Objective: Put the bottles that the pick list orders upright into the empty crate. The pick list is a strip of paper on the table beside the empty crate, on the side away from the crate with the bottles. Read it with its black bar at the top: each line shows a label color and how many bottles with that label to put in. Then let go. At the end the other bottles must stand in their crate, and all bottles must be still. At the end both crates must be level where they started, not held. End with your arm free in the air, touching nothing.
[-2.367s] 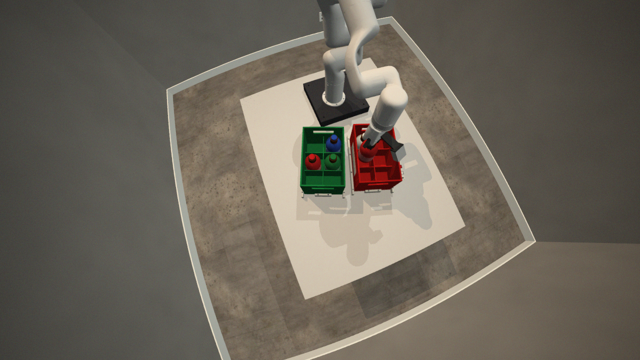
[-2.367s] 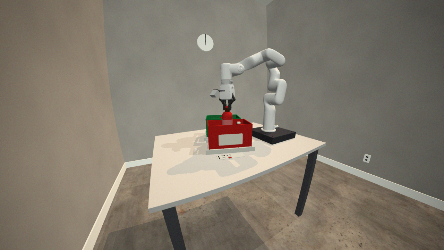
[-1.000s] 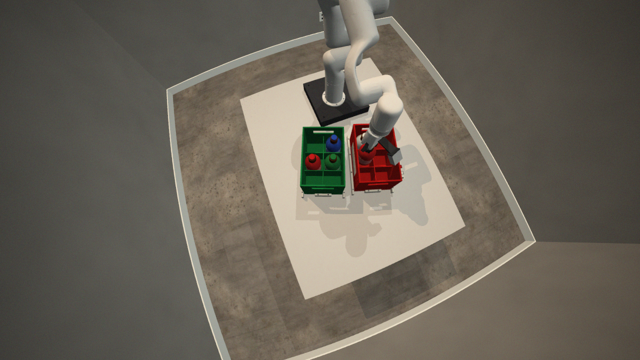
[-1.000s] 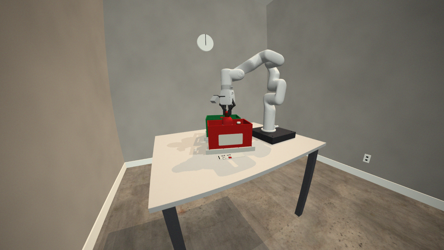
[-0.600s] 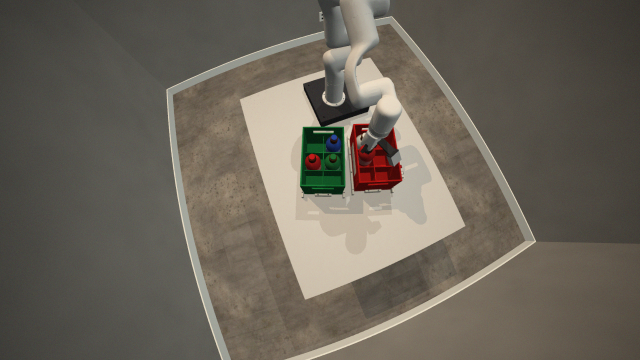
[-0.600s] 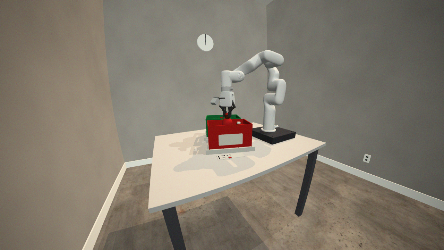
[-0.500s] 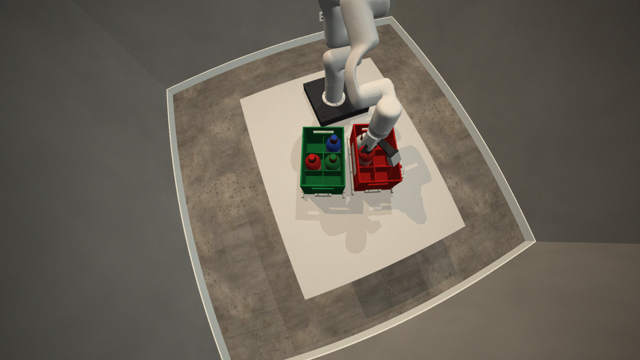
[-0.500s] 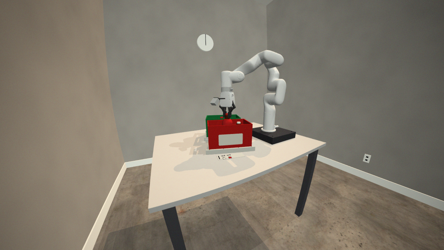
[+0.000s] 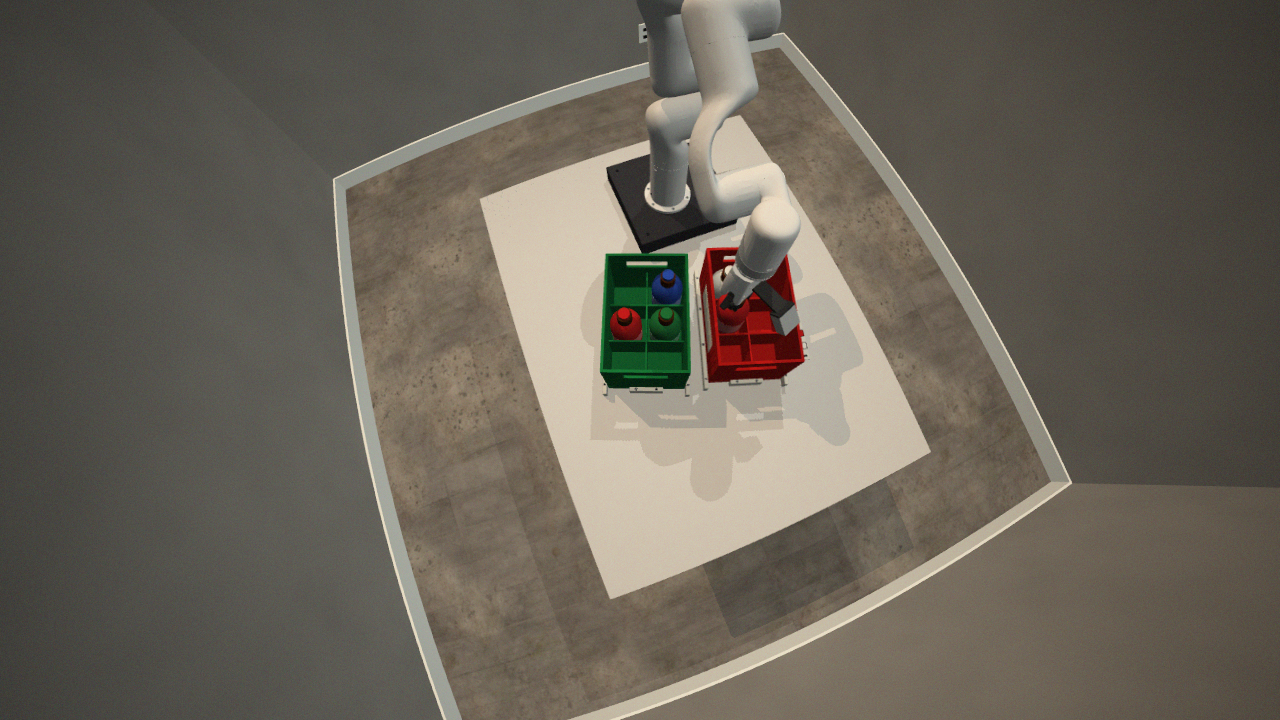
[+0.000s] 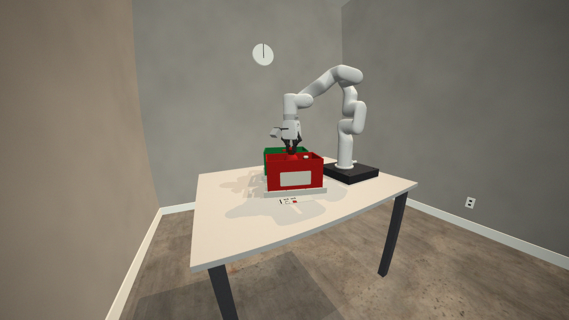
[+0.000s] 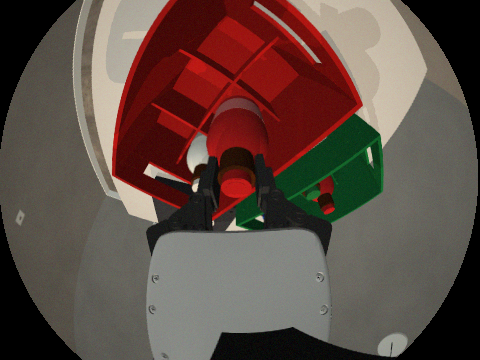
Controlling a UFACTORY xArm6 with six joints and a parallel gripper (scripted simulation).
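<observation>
The red crate is 12 cm below my hand, 4 cm to the left of it and 1 cm ahead of it. Also, from my hand: green bottle 15 cm to the right, 12 cm below, 2 cm behind; white bottle 12 cm below, 8 cm behind, 2 cm to the left; blue bottle 12 cm to the right, 12 cm below, 10 cm behind.
</observation>
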